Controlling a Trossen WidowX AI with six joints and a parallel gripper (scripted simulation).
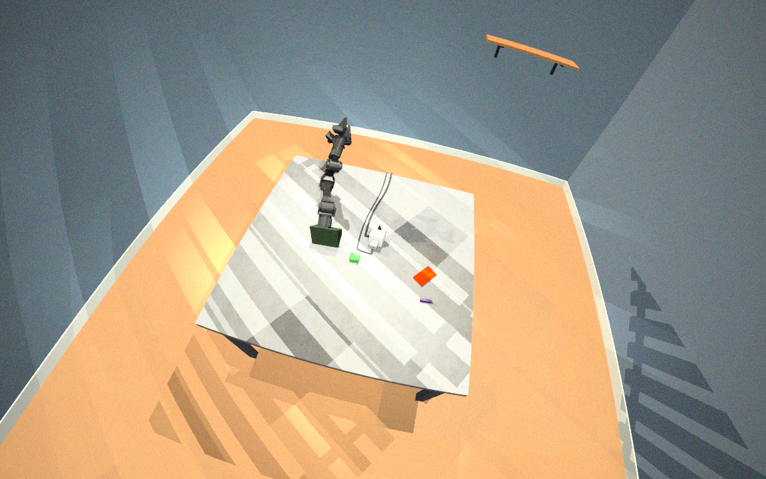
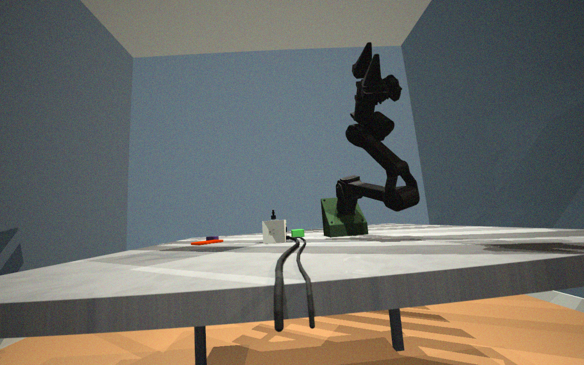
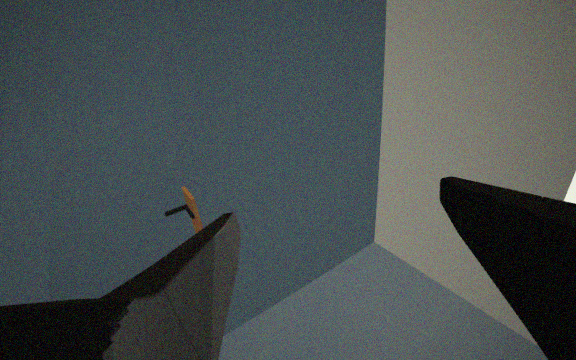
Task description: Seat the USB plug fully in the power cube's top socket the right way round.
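My gripper tip is 280 mm short of the dark USB plug, 340 mm to the left of it and 390 mm above it. From my gripper tip the other things lie so: purple piece (590 mm ahead, 670 mm to the right, 470 mm below); then orange flat piece (570 mm ahead, 520 mm to the right, 480 mm below); then green block (190 mm ahead, 510 mm to the right, 470 mm below).
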